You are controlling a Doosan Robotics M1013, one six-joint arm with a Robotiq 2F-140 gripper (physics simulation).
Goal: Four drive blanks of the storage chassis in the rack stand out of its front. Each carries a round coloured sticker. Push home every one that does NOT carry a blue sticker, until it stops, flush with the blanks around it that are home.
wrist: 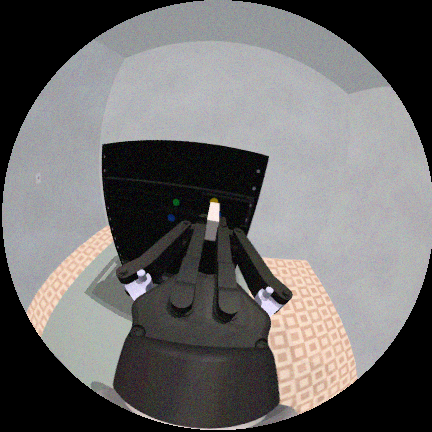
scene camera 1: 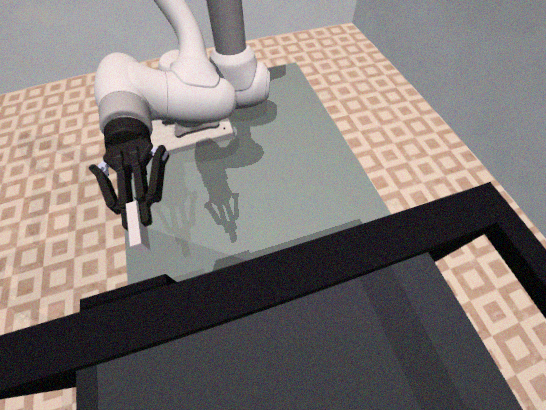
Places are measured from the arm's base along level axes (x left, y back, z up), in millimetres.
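Pixels of known places: gripper, fingertip midpoint: [wrist: 213,210] [scene camera 1: 140,248].
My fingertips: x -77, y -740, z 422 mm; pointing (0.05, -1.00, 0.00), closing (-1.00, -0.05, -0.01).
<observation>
Behind a point stands the place of what it marks.
The black storage chassis [wrist: 145,192] {x 116, y -823, z 406 mm} is in the rack [scene camera 1: 300,265] {x 104, y -858, z 547 mm} [wrist: 185,157] {x 14, y -839, z 506 mm}. In the wrist view, a green sticker [wrist: 176,202] {x 23, y -824, z 392 mm} is left of centre with a blue sticker [wrist: 171,218] {x 21, y -789, z 362 mm} below it. A yellow sticker [wrist: 214,200] {x -74, y -790, z 424 mm} is to the right, just above the white tip in the picture. Another blue sticker [wrist: 219,215] {x -91, y -790, z 392 mm} is mostly hidden behind that tip. How far each blank stands out cannot be told. My gripper [scene camera 1: 135,222] [wrist: 213,210] {x -77, y -740, z 422 mm} is shut, with a white bar-shaped tip [scene camera 1: 134,231] [wrist: 213,212] at its fingertips. It is in front of the rack, apart from it in the scene view.
A low black ledge [scene camera 1: 125,294] {x -94, y -802, z 435 mm} sticks out from the rack's front edge in the scene view. The rack's dark top panel [scene camera 1: 250,345] {x 40, y -900, z 437 mm} fills the near part. A grey-green floor mat [scene camera 1: 310,175] {x 365, y -402, z -40 mm} lies between the arm's base and the rack, on patterned floor.
</observation>
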